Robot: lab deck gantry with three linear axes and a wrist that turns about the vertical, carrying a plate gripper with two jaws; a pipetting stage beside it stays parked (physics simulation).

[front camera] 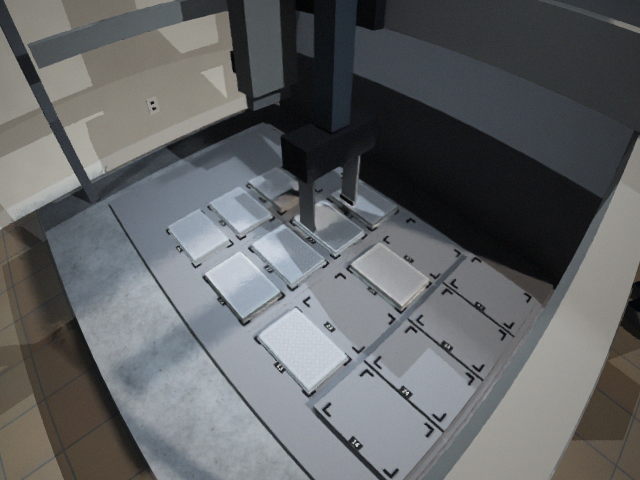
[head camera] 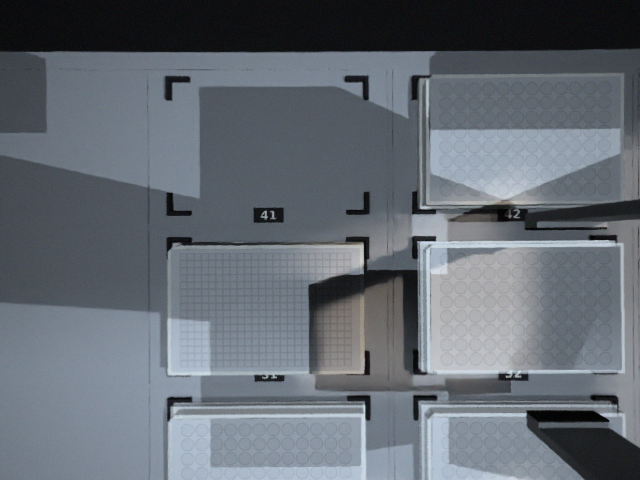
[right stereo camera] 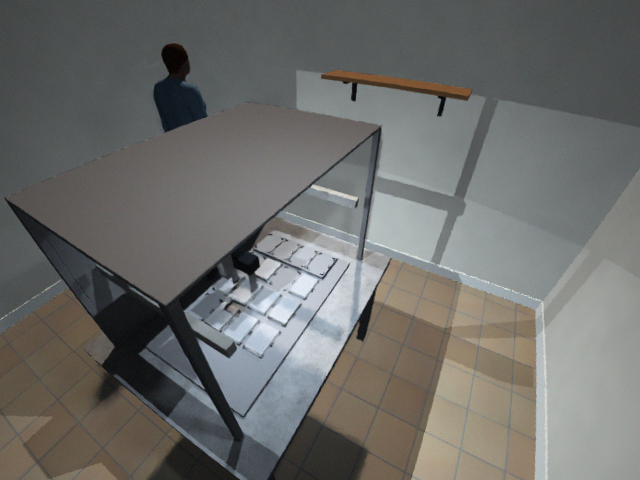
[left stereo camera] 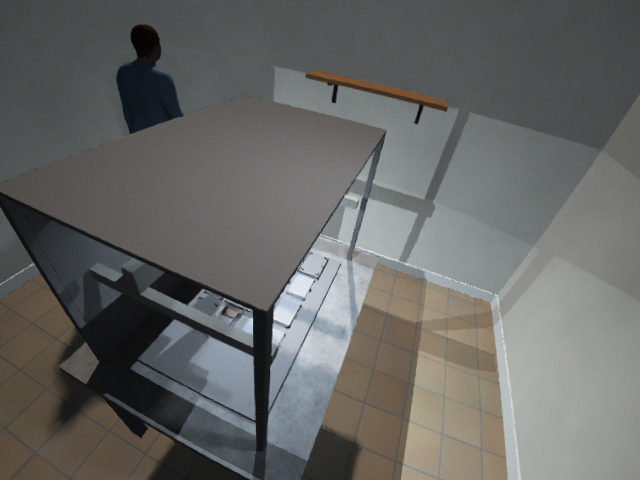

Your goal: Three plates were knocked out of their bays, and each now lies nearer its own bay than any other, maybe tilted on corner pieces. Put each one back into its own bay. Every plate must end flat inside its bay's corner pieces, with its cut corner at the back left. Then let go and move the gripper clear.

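Frame: origin at the robot's base, x ahead, y left, z up, level; millimetres.
Where they show: gripper, fingertip midpoint: (front camera: 328,213) (head camera: 559,320) (right stereo camera: 245,285); robot's base at its link origin: (front camera: 168,231) (right stereo camera: 261,357).
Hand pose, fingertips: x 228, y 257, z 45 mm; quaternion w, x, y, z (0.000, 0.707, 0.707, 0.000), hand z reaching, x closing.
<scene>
Things, the pixels of their top centre, and the offset from my fingertips. "spot": a spot on its surface instead.
- bay 32 at a spot on its surface: (head camera: 509,310) spot: dx -10, dy -1, dz -31 mm
- bay 42 at a spot on its surface: (head camera: 522,155) spot: dx -1, dy +97, dz -31 mm
- bay 31 at a spot on its surface: (head camera: 242,310) (front camera: 274,183) spot: dx -179, dy +0, dz -31 mm
- bay 33 at a spot on its surface: (front camera: 390,273) spot: dx +166, dy -2, dz -31 mm
- bay 12 at a spot on its surface: (front camera: 241,284) spot: dx +4, dy -216, dz -31 mm
- bay 13 at a spot on its surface: (front camera: 302,346) spot: dx +165, dy -214, dz -31 mm
- bay 22 at a spot on its surface: (head camera: 485,444) spot: dx -26, dy -85, dz -31 mm
- bay 21 at a spot on its surface: (head camera: 268,444) (front camera: 248,203) spot: dx -163, dy -85, dz -31 mm
- bay 11 at a spot on its surface: (front camera: 199,235) spot: dx -153, dy -214, dz -31 mm
My gripper (front camera: 327,214) (head camera: 567,321) is open above the plate in bay 32 (front camera: 338,231) (head camera: 509,310). In the head view its jaws stand apart from that plate's back and front edges. The plate looks flat and square inside its corner pieces, its cut corner at the back left. The plate in bay 42 (front camera: 376,207) (head camera: 522,155) and the gridded plate in bay 31 (front camera: 271,184) (head camera: 242,310) look square in their bays. The plate in bay 33 (front camera: 390,273), the plate in bay 12 (front camera: 241,284) and the plate in bay 13 (front camera: 302,346) lie at their corner pieces; slight tilt is hard to tell.
Further plates lie in bay 22 (front camera: 289,253) (head camera: 485,444), bay 21 (front camera: 240,209) (head camera: 268,444) and bay 11 (front camera: 199,235). Bays 41, 23 and 43 hold no plate, nor do the bays of the right column. The pipetting stage (front camera: 261,51) hangs at the back left.
</scene>
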